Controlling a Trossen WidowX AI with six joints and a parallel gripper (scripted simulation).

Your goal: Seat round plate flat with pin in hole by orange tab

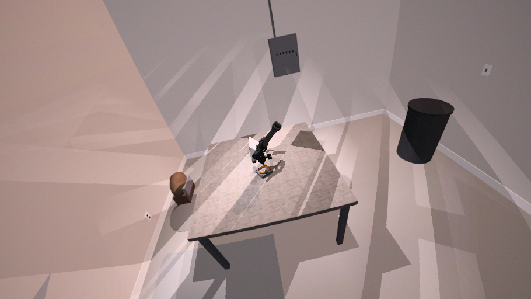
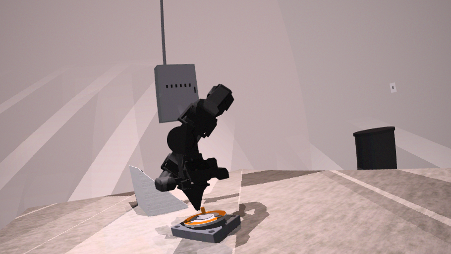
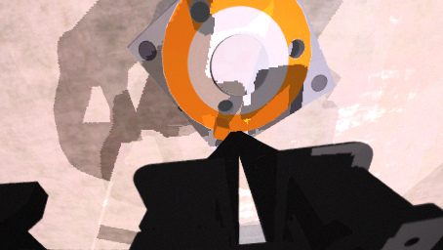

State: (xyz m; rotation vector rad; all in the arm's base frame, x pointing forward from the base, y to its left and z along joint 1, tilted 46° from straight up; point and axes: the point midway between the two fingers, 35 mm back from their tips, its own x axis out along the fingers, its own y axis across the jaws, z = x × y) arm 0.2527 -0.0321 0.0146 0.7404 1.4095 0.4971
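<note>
Now: the base 50 mm ahead of my gripper tip, 10 mm to the right of it and 20 mm below it.
</note>
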